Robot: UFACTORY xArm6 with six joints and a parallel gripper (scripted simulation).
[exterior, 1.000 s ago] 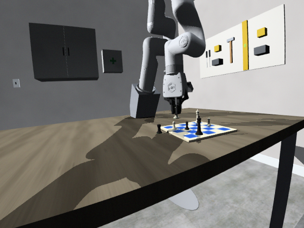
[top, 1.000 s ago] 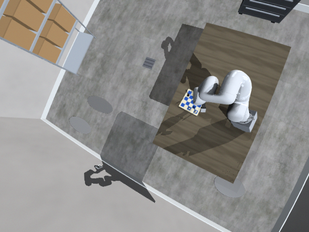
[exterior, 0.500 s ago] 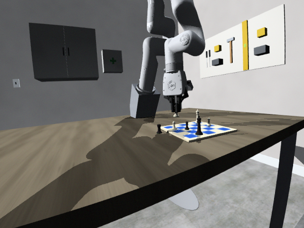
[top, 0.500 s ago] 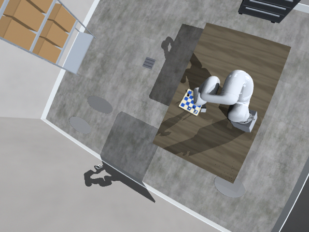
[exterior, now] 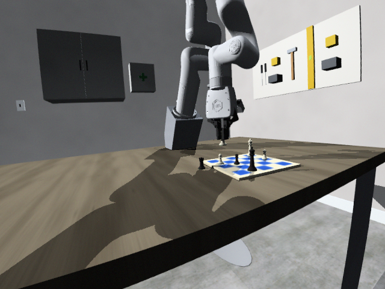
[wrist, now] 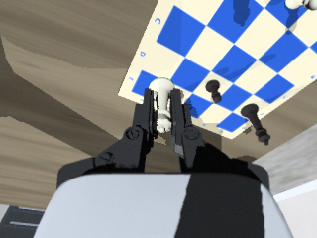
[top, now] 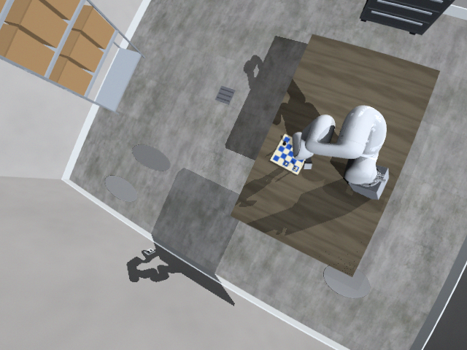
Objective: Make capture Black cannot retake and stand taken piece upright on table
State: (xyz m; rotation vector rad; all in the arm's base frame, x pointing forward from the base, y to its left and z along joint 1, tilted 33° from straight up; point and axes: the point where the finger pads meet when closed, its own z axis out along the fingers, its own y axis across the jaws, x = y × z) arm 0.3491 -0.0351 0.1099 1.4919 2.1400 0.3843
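Now: the cream chessboard 80 mm ahead of my hand, 30 mm to the left of it and 90 mm below it. Also, from my hand: black pawn (70 mm ahead, 10 mm to the right, 80 mm below); tall white piece (20 mm ahead, 110 mm to the left, 60 mm below); tall black piece (150 mm ahead, 30 mm to the right, 60 mm below).
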